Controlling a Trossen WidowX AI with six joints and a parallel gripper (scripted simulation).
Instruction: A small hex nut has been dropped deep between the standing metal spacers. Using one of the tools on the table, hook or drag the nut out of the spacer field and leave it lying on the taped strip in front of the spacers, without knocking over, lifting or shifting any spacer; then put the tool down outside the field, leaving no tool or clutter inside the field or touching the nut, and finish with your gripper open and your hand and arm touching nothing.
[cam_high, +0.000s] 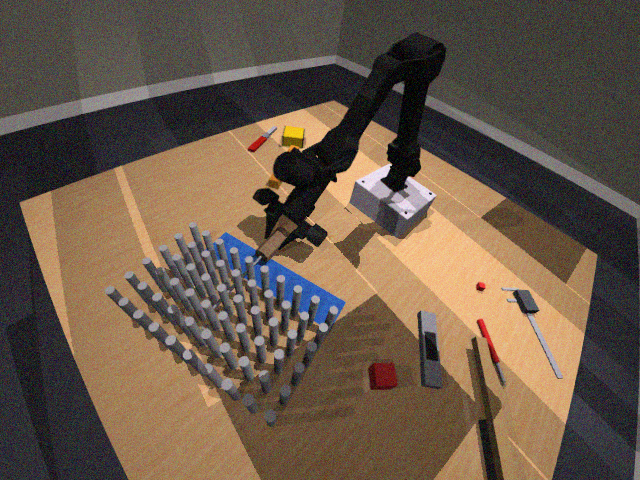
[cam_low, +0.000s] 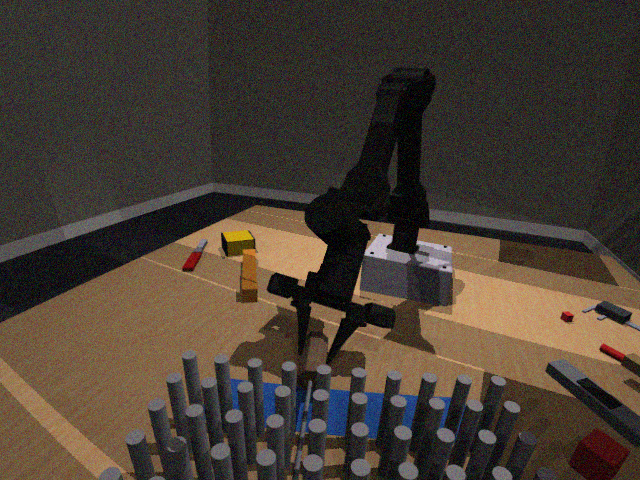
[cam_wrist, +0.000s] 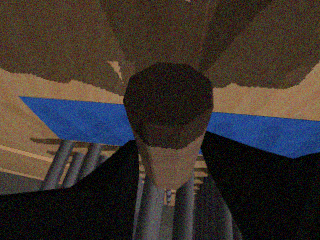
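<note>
The blue taped strip is 4 cm ahead of my gripper tip, 6 cm to the left of it and 4 cm below it. Round my gripper tip: orange handle (21 cm behind, 29 cm to the right, 2 cm below); red block (2 cm behind, 37 cm to the left, 2 cm below); hook tool (10 cm ahead, 4 cm to the left, 1 cm below).
</note>
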